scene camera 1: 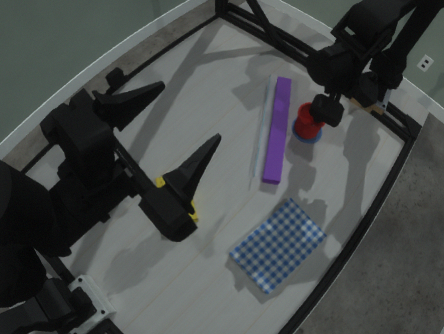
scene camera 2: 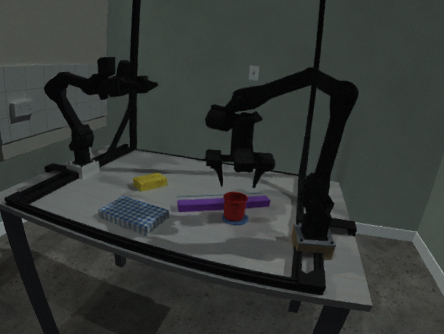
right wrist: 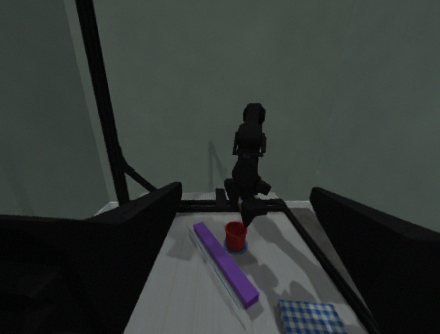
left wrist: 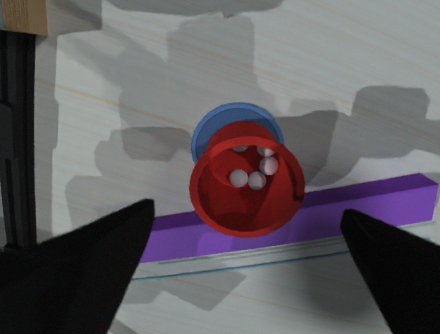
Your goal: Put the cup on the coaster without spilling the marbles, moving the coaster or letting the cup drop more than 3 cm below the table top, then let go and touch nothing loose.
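Where they show: left gripper, between the fingertips: (scene camera 2: 237, 186) (right wrist: 239, 217) (left wrist: 248, 213); right gripper, between the fingertips: (scene camera 1: 189, 107) (scene camera 2: 149, 85) (right wrist: 245, 190); left arm's base, origin of its link: (scene camera 2: 314, 233); right arm's base, origin of its link: (scene camera 1: 77, 307) (scene camera 2: 82, 162).
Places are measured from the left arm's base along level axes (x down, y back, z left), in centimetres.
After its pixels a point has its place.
Observation:
The red cup (scene camera 1: 306, 125) @(z -12.3, x -2.3, y -25.9 cm) (scene camera 2: 235, 207) @(z -9.1, x -0.6, y -22.0 cm) (right wrist: 235, 237) @(z -13.4, x -2.1, y -25.8 cm) stands upright on the blue coaster (scene camera 1: 310, 139) @(z -9.9, x 4.3, y -24.3 cm) (scene camera 2: 235, 221) @(z -9.3, x 4.2, y -21.5 cm) (left wrist: 234, 109) @(z -8.5, x 4.4, y -20.9 cm) (right wrist: 236, 251). In the left wrist view the cup (left wrist: 246, 227) @(z -15.3, x -2.0, y -23.0 cm) shows several pale marbles (left wrist: 257, 180) @(z -13.5, x 2.2, y -23.8 cm) inside it. My left gripper (scene camera 2: 238, 186) @(z -11.3, x -6.2, y -22.0 cm) (left wrist: 248, 213) @(z -11.3, x -6.2, y -22.0 cm) is open and empty, above the cup and clear of it. My right gripper (scene camera 1: 192, 110) @(z -22.1, x -32.8, y -53.2 cm) is open and empty, raised high over the other side of the table, far from the cup.
A purple bar (scene camera 1: 278, 131) @(z -17.6, x 2.1, y -28.5 cm) (scene camera 2: 201, 204) @(z -13.8, x 2.4, y -32.8 cm) (left wrist: 370, 202) @(z -13.8, x 2.1, y -33.9 cm) (right wrist: 227, 265) @(z -17.0, x 2.1, y -31.2 cm) lies close beside the coaster, with a thin clear strip (scene camera 1: 262, 132) @(z -20.7, x 2.1, y -31.0 cm) along its far side. A blue checked cloth-like block (scene camera 1: 279, 246) @(z -4.0, x 2.2, y -52.1 cm) (scene camera 2: 134, 214) @(z -1.8, x 2.2, y -50.3 cm) (right wrist: 310, 317) @(z -2.6, x 2.2, y -45.8 cm) and a yellow block (scene camera 2: 150, 182) @(z -24.5, x 2.0, y -53.8 cm) lie farther left in scene camera 2.

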